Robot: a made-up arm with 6 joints.
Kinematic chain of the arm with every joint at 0, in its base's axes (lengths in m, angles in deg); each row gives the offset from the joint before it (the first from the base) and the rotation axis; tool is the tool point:
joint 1: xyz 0 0 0.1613 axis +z
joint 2: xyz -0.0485 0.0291 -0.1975 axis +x
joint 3: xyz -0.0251 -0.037 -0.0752 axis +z
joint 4: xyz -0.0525 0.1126 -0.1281 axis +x
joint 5: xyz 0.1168 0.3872 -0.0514 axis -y
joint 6: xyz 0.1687 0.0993 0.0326 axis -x
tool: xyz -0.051 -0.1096 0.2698
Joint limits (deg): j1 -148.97..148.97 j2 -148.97..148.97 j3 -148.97..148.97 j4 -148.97..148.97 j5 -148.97..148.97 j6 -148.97..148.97
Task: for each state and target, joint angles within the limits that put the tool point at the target. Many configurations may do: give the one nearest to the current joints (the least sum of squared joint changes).
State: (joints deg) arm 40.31 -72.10 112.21 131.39 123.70 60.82
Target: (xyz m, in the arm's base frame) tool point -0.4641 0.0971 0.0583
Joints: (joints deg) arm 81.49 -106.83 110.31 127.13 146.69 38.00
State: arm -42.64 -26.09 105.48 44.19 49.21 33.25
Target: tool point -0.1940 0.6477 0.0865
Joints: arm -51.28 -42.52 75.48 19.56 36.05 39.98
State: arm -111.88 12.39 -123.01 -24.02 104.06 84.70
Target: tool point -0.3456 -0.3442 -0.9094
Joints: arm -70.48 8.02 -148.97 -54.73 86.71 112.69
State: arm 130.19 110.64 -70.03 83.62 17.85 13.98
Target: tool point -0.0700 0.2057 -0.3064
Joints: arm 147.72 120.29 -64.00 52.04 -4.76 7.89
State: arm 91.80 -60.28 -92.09 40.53 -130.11 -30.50
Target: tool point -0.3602 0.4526 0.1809
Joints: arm 134.60 -77.49 -86.77 56.29 -130.19 10.05
